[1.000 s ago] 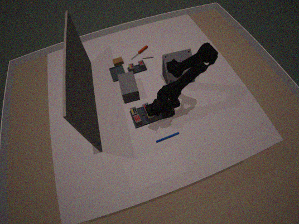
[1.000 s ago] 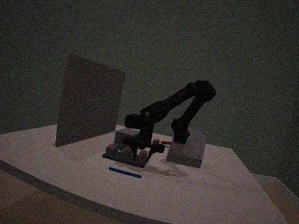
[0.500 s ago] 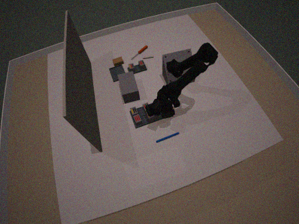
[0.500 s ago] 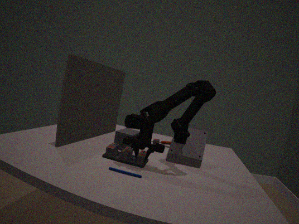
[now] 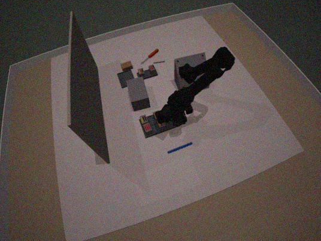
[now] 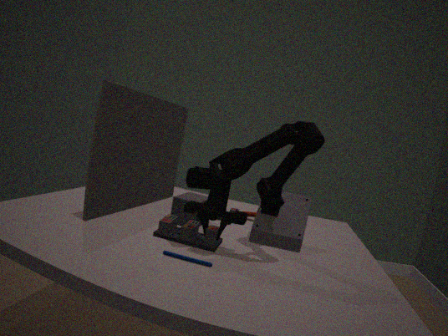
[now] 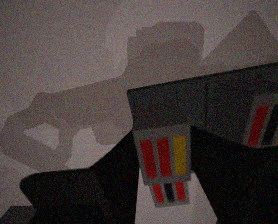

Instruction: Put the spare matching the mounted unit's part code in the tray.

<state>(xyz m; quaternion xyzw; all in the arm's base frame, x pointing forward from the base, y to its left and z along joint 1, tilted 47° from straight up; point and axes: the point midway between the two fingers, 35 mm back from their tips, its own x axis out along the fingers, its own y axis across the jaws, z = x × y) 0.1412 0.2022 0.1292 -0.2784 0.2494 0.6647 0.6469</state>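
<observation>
My gripper tip is now 180 mm short of the tan block, 500 mm to the left of it and 20 mm above it. From my gripper tip the other things lie so: tall grey panel (390 mm ahead, 220 mm to the right, 200 mm above); grey mounted unit (150 mm ahead, 210 mm to the right, 20 mm above).
</observation>
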